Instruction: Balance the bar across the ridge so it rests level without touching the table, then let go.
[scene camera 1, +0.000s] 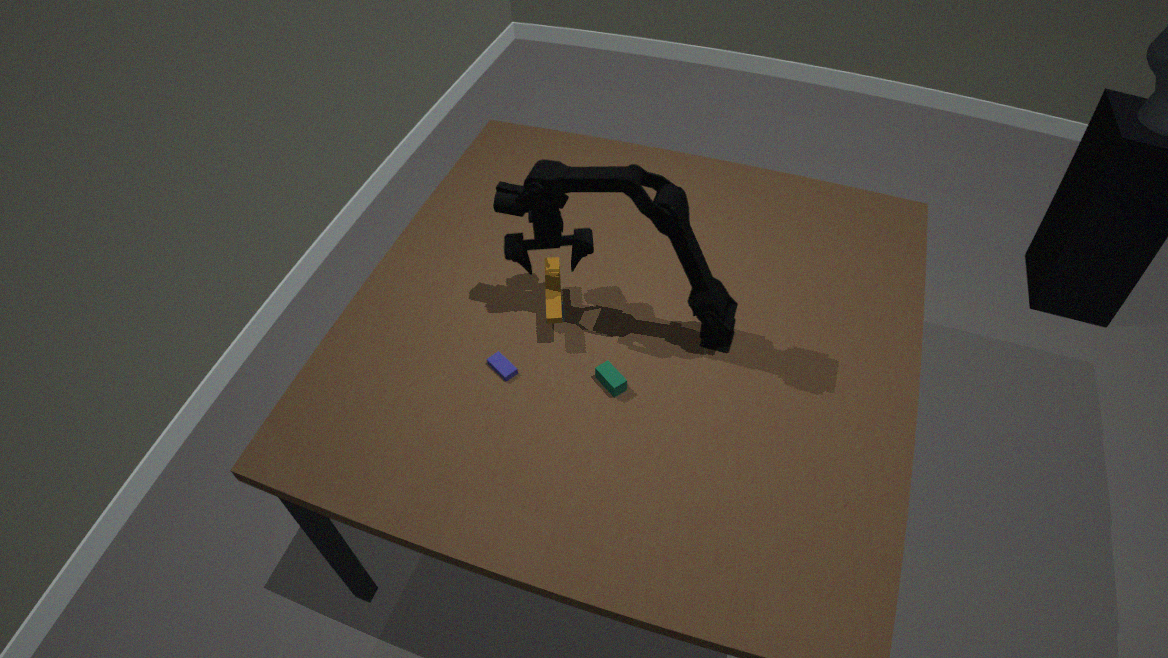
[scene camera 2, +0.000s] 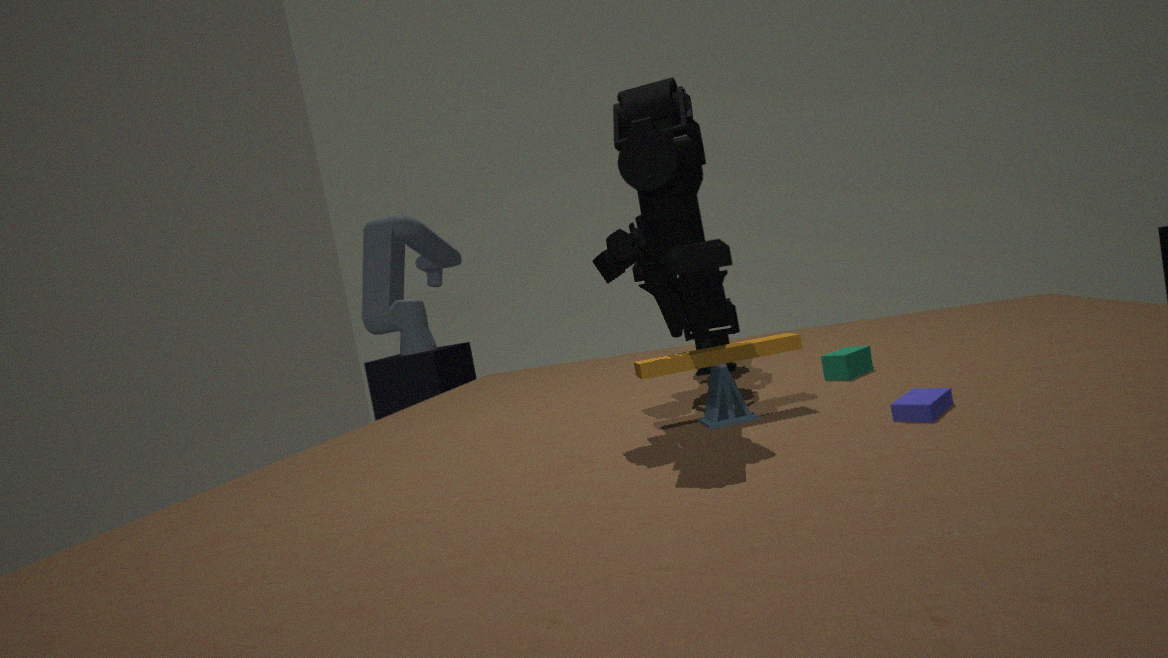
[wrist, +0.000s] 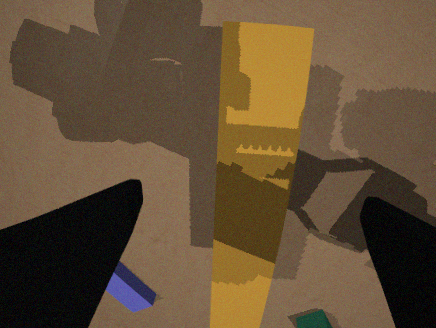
gripper: scene camera 1 551, 271; scene camera 2; wrist
yellow bar: scene camera 1; scene camera 2; wrist 264, 68
same spot on yellow bar: (scene camera 1: 552, 264) = (scene camera 2: 656, 359)
same spot on gripper: (scene camera 2: 695, 293) = (wrist: 53, 293)
